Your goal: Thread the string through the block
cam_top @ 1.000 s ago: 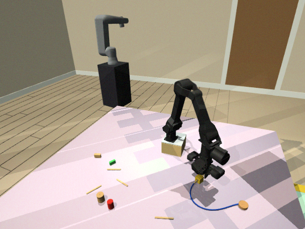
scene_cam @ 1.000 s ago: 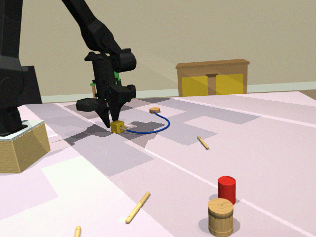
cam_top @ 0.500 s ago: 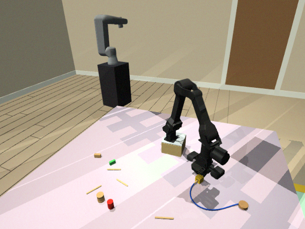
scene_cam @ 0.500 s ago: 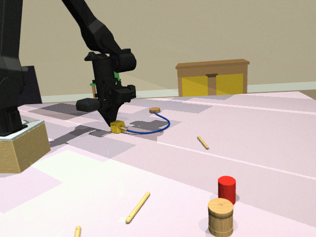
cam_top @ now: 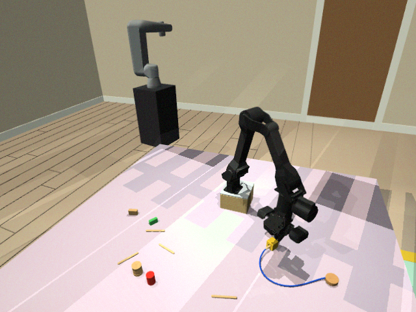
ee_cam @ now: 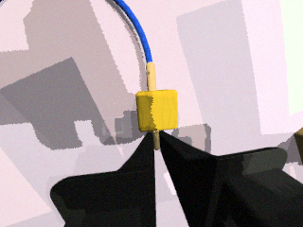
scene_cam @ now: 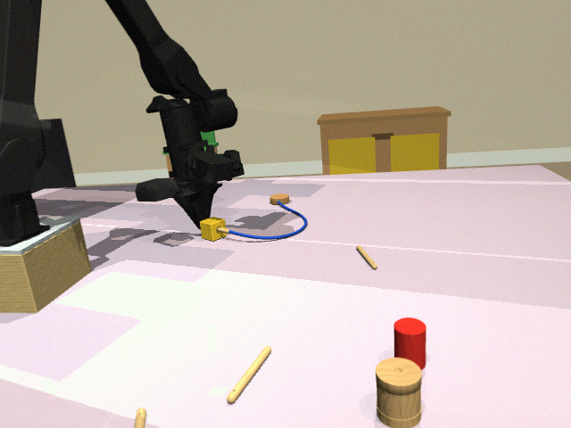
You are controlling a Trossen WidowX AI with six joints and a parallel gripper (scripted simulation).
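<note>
My gripper tip is 2 cm short of the yellow block and 1 cm to the left of it. From my gripper tip the other things lie so: red cylinder 36 cm ahead, 29 cm to the right, 1 cm above; round wooden button 20 cm to the left, 7 cm ahead; thin wooden stick 4 cm ahead, 2 cm to the right, 1 cm above.
</note>
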